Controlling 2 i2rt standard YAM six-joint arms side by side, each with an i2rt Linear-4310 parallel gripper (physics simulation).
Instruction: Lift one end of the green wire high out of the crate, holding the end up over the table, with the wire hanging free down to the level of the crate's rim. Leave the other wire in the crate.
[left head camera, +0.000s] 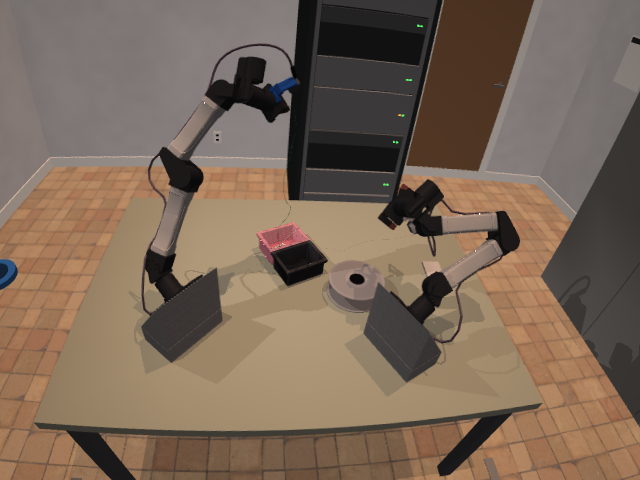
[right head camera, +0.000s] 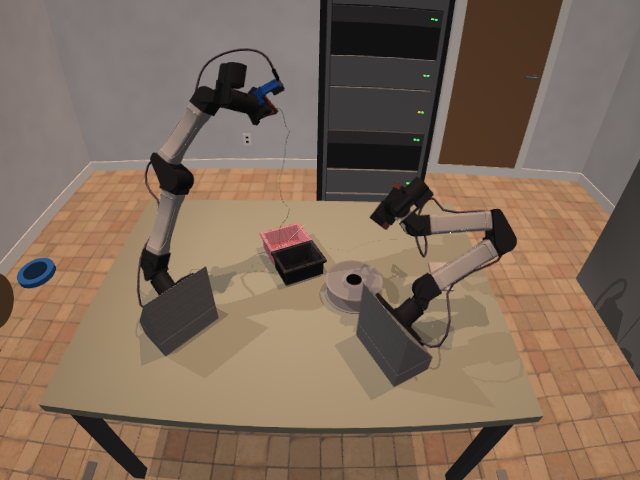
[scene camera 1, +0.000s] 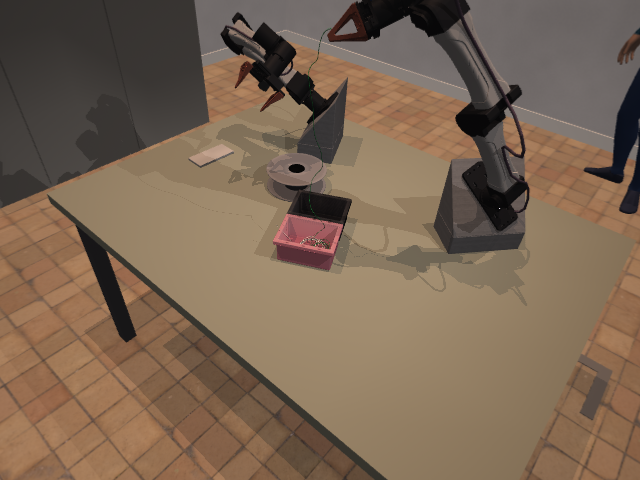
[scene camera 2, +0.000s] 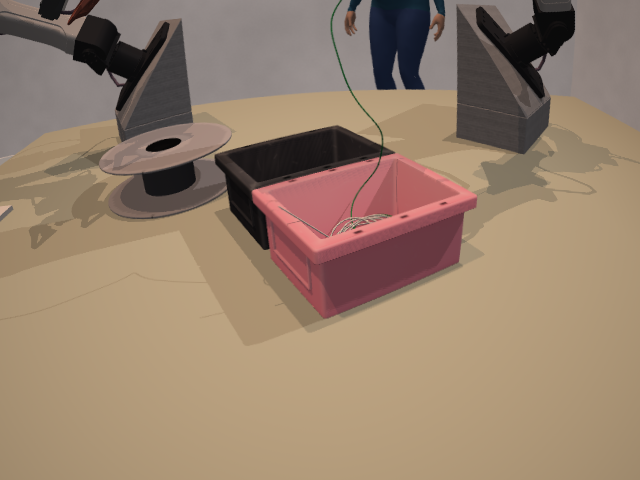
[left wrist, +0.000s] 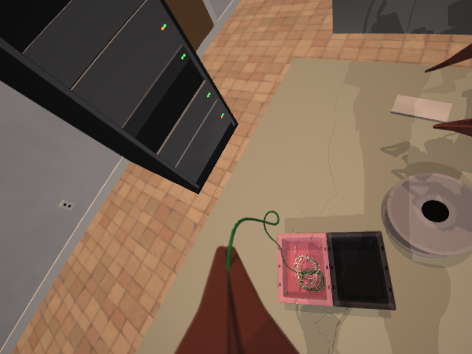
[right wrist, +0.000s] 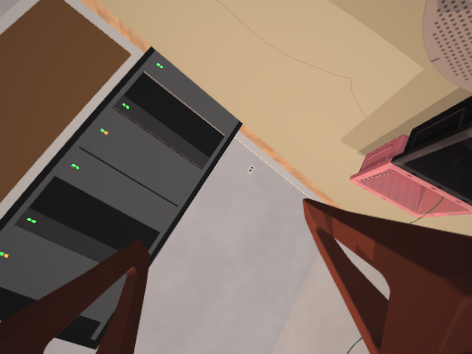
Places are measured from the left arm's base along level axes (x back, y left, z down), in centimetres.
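Pixels of known places: left gripper, fingertip midpoint: (left head camera: 288, 110) (right head camera: 276, 112) (scene camera 1: 328, 38) (left wrist: 224, 255); right gripper, fingertip midpoint: (left head camera: 391, 206) (scene camera 1: 248, 99) (scene camera 2: 38, 1) (left wrist: 430, 99) (right wrist: 222, 228); left arm's base, origin of the base link: (scene camera 1: 489, 196) (scene camera 2: 510, 53); right arm's base, origin of the base link: (right head camera: 399, 320) (scene camera 1: 322, 109) (scene camera 2: 143, 68).
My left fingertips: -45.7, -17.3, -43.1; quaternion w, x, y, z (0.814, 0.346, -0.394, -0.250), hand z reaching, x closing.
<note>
For each thing: its top centre in the pictures, then the offset to it from my left fingertips, as dx, dy, dz. Level surfaces: height alone.
- pink crate, middle of its top: (scene camera 2: 364, 190) (right wrist: 405, 194) (scene camera 1: 308, 232) (left wrist: 302, 266) (left head camera: 283, 235) (right head camera: 285, 236) -2.7, -0.1, +51.0
- black crate, middle of its top: (scene camera 2: 301, 151) (left wrist: 358, 267) (scene camera 1: 320, 205) (left head camera: 299, 255) (right head camera: 298, 255) +6.1, -9.2, +51.0
- spool, middle of its top: (scene camera 2: 163, 144) (left wrist: 435, 211) (scene camera 1: 296, 168) (right head camera: 354, 279) (left head camera: 357, 279) +10.0, -31.4, +51.8
- flat pale block, middle of its top: (scene camera 1: 211, 154) (right head camera: 440, 275) (left head camera: 435, 274) (left wrist: 420, 107) -9.3, -61.2, +57.6
- table, its level: dz +58.4
The green wire (right head camera: 282, 170) (scene camera 1: 312, 103) (scene camera 2: 342, 72) (left wrist: 240, 220) hangs from my left gripper (right head camera: 275, 111) (scene camera 1: 330, 37) (left wrist: 224, 255), which is shut on it high above the table. The wire runs down into the pink crate (left head camera: 264, 248) (right head camera: 268, 248) (scene camera 1: 305, 257) (scene camera 2: 392, 255) (left wrist: 281, 295) (right wrist: 382, 155), where its lower part lies with the coiled white wire (scene camera 1: 314, 241) (scene camera 2: 361, 221) (left wrist: 302, 265). A straight piece of the white wire leans toward a corner of the crate in scene camera 2. My right gripper (scene camera 1: 255, 91) (right wrist: 222, 228) is open and empty, raised away from the crate.
A black crate (left head camera: 299, 273) (scene camera 1: 343, 219) (scene camera 2: 248, 206) touches the pink crate. A spool (left head camera: 341, 281) (scene camera 1: 279, 175) (scene camera 2: 168, 180) stands beside it. A flat pale block (scene camera 1: 210, 155) (left wrist: 422, 107) lies on the table (left head camera: 258, 392). A tall server rack (left head camera: 361, 98) stands behind the table.
</note>
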